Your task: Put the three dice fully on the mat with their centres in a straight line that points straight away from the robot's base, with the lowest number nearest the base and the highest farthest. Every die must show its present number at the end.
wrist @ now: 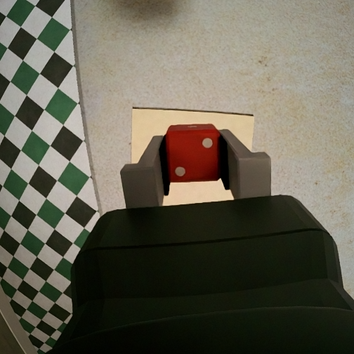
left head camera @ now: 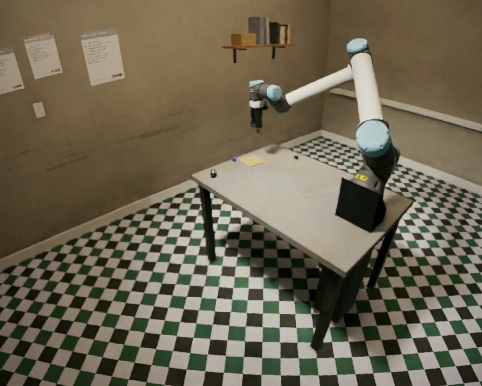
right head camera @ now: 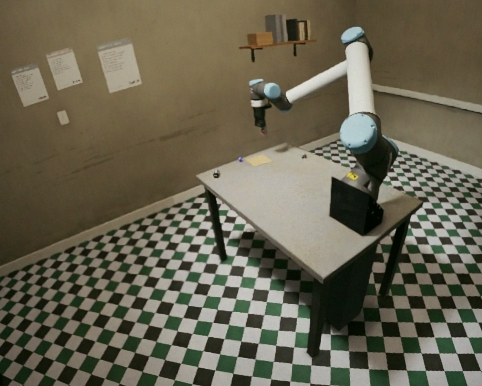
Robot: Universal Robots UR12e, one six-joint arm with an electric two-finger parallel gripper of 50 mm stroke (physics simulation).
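Frame: origin at the arm's base, x ahead, y left, z up, level; centimetres.
Seen in the pictures: gripper, fingertip midpoint: (left head camera: pixel 259 134) (right head camera: pixel 264 134); arm's base, link origin: (left head camera: pixel 364 192) (right head camera: pixel 357 192).
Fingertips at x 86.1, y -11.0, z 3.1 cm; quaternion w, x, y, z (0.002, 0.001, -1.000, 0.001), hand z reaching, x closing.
Offsets run from my fingertips to a thing's top centre. Level surfaces: height alone.
My gripper (left head camera: pixel 258 130) (right head camera: pixel 263 130) (wrist: pixel 192 151) is shut on a red die {dx +0.0, dy -0.3, dz +2.4 cm} (left head camera: pixel 258 133) (right head camera: pixel 263 132) (wrist: pixel 193 154), held high above the table. The face turned to the wrist camera shows two white pips. The square, pale yellow mat {dx +0.2, dy +6.2, dz -17.6 cm} (left head camera: pixel 251 160) (right head camera: pixel 259 160) (wrist: pixel 146 125) shows behind and below the die in the wrist view. A small blue die {dx +8.6, dy +16.0, dz -15.5 cm} (left head camera: pixel 234 159) (right head camera: pixel 240 159) lies off the mat, near its left corner in the head views; its number is too small to read. The third die cannot be told for certain among the small dark objects.
On the grey table {dz -18.0 cm} (left head camera: pixel 285 195) (right head camera: pixel 295 200), a small black and silver object {dx +1.8, dy +38.6, dz -14.6 cm} (left head camera: pixel 213 173) (right head camera: pixel 216 174) stands near the left corner. A tiny dark object {dx -18.5, dy -19.0, dz -15.5 cm} (left head camera: pixel 296 157) (right head camera: pixel 304 156) lies right of the mat near the back edge. A wall shelf (left head camera: pixel 258 46) (right head camera: pixel 277 44) holds books.
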